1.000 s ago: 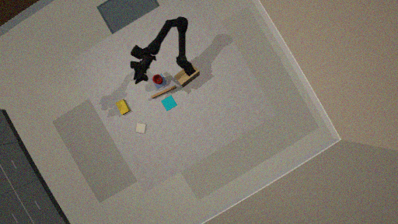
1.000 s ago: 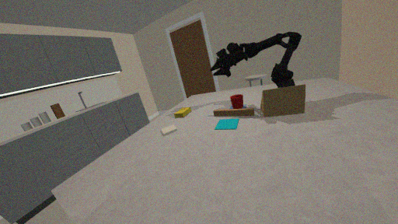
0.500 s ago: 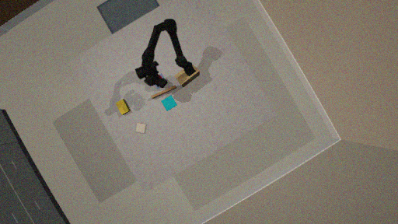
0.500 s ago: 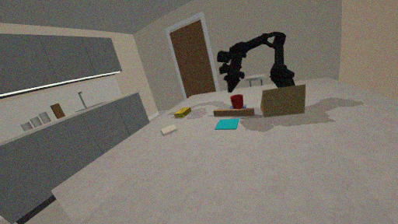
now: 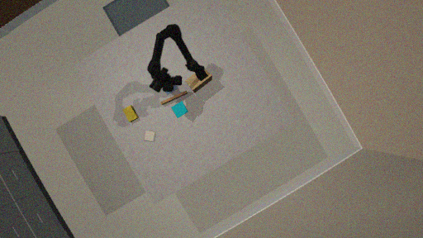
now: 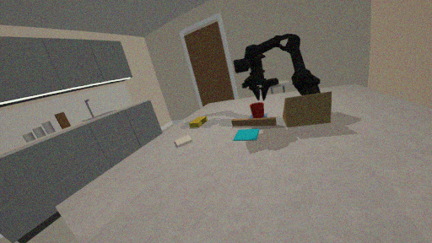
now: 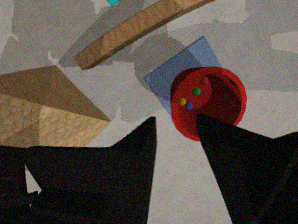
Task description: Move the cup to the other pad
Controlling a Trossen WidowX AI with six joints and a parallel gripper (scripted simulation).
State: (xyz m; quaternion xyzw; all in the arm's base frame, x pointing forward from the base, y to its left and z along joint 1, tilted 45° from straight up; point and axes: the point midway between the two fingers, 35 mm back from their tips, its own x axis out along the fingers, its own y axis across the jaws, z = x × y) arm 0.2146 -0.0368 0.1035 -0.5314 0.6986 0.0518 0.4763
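The red cup lies 6 cm below my gripper tip, 3 cm ahead of it and 2 cm to the right of it. From my gripper tip the other things lie so: wooden bar: 9 cm below, 8 cm to the left, 5 cm ahead; then blue pad: 11 cm below, 3 cm ahead, 2 cm to the right; then blue marble: 8 cm below, 3 cm to the right, 1 cm ahead.
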